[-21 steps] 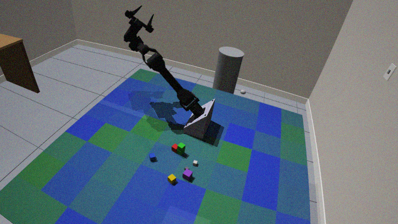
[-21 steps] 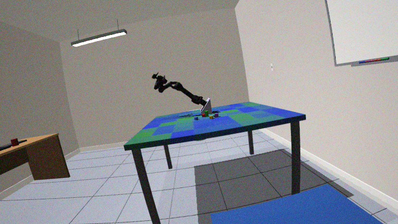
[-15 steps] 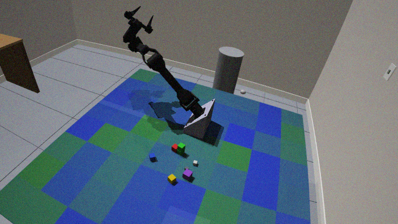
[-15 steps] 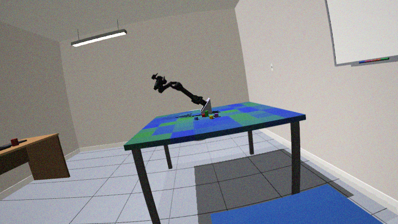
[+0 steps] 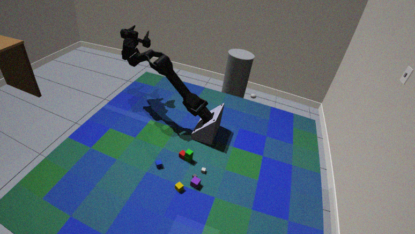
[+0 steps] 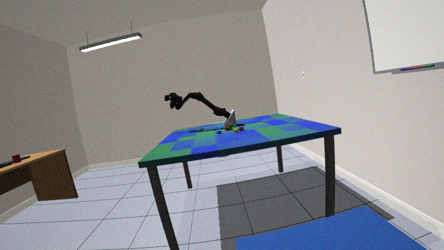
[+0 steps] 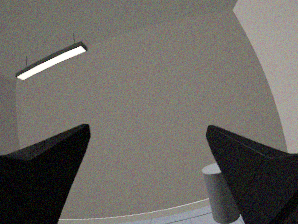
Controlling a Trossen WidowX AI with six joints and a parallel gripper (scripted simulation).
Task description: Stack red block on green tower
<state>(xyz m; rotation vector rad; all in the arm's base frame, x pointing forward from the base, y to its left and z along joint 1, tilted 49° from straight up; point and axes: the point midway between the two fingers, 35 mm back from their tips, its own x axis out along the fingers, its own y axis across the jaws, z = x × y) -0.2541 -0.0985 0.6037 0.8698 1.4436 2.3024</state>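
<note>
Now: the blue block 62 cm ahead of my gripper tip, 34 cm to the left of it and 40 cm below it. Round my gripper tip: yellow block: 71 cm ahead, 47 cm to the left, 40 cm below; then white block: 59 cm ahead, 55 cm to the left, 40 cm below; then red block: 53 cm ahead, 44 cm to the left, 40 cm below.
</note>
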